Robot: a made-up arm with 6 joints.
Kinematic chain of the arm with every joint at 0, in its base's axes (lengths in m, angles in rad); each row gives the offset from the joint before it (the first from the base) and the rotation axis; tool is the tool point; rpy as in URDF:
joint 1: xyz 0 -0.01 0.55 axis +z
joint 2: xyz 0.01 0 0 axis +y
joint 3: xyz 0 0 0.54 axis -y
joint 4: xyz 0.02 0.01 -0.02 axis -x
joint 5: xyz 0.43 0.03 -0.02 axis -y
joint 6: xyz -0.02 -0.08 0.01 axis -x
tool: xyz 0 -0.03 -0.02 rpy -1.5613 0.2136 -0.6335
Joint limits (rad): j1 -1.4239..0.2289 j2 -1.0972..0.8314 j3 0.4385..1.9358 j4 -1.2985..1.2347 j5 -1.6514..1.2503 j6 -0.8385..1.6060
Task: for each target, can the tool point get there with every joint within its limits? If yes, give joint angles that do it. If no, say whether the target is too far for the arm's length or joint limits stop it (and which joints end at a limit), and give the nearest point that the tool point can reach.
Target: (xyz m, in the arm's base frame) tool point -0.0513 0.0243 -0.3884
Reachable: no: joint limits stop it (at a limit: joint 1, joint 2, joint 3, joint 5) | nearest point 0.7396 0.1750 0.6460 | short by 1.311 m
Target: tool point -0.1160 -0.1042 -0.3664
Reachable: no: joint limits stop it (at a limit: joint 1, joint 2, joint 3, joint 5) | nearest point 0.1120 -0.7663 0.6451 | short by 1.230 m
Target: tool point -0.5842 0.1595 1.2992
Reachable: yes | joints -0.3620 -0.7567 1.3305 0.8932 -0.8860 0.0757
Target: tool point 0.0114 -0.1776 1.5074
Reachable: yes | joints -1.2254 0.2826 1.7743 0.5162 -0.2006 1.3830
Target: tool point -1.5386 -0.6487 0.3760
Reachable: no: too far | nearest point -0.9309 -0.2506 0.8034 | short by 0.843 m
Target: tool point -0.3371 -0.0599 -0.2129
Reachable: no: joint limits stop it (at a limit: joint 2, joint 3, joint 4) | nearest point -0.8817 -0.1405 0.7880 | short by 1.142 m
